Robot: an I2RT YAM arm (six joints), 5 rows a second.
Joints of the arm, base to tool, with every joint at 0 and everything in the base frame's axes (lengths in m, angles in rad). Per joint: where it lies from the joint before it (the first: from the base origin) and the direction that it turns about. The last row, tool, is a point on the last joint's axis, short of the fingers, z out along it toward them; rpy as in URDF.
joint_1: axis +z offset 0 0 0.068
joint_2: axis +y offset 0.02 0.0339 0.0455
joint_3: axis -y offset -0.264 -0.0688 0
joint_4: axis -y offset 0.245 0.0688 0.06
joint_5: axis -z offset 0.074 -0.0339 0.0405
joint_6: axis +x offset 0.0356 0 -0.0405
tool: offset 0 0 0 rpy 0 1.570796 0
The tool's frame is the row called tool.
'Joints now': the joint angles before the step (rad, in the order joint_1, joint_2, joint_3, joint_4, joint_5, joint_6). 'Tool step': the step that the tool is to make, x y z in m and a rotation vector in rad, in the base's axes. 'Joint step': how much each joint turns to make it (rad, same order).
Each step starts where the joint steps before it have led.
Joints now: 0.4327 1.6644 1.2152 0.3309 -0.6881 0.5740
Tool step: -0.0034 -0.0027 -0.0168 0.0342 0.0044 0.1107
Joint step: -0.0110 0.0123 -0.0682 0.1095 -0.1245 0.0276
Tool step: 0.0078 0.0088 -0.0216 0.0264 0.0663 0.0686
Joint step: 0.0083 0.0736 -0.0069 0.0828 -0.0646 0.0692
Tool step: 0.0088 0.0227 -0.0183 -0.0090 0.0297 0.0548
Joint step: 0.0399 0.0927 0.0485 0.0176 -0.0153 0.0052
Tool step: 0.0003 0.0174 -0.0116 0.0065 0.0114 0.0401
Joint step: 0.0358 0.0525 0.0170 0.0416 -0.0055 0.0169
